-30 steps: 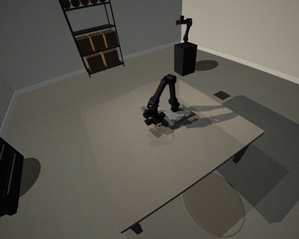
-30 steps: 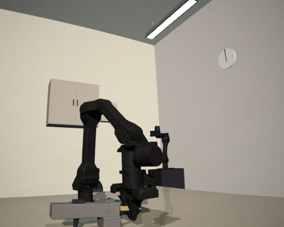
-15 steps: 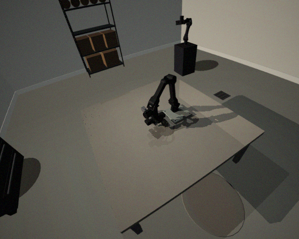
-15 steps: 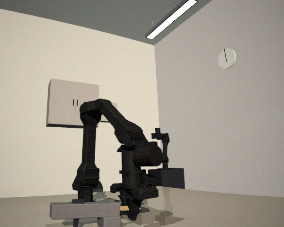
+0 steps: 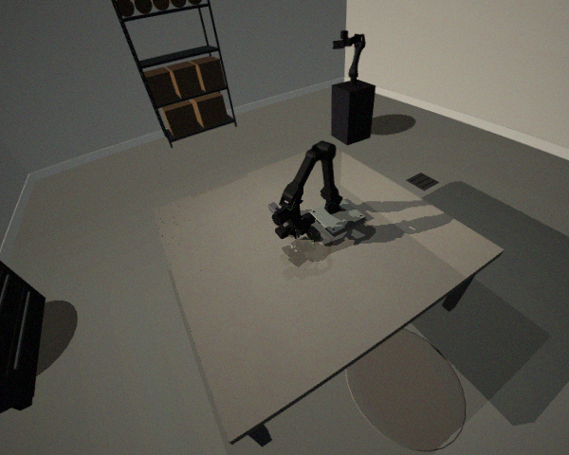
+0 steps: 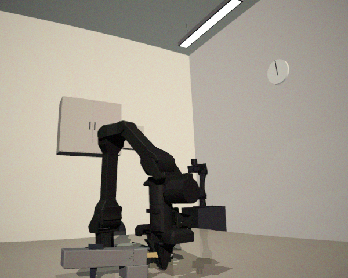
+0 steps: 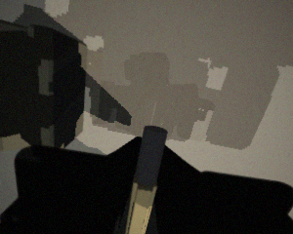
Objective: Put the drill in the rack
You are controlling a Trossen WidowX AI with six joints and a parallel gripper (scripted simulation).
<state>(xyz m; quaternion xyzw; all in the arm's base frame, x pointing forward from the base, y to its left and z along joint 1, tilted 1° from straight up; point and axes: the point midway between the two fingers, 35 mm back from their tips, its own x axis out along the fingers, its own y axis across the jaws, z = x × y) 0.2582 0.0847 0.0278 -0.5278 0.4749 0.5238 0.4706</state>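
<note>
Now: the tan drill 40 mm to the right of my gripper tip and 40 mm above it. From my gripper tip the other things lie so: rack (80 mm behind, 20 mm to the left, 10 mm above); dark key (170 mm to the right, 40 mm above, 20 mm ahead); long grey housing block (140 mm to the right, 40 mm above, 10 mm ahead).
</note>
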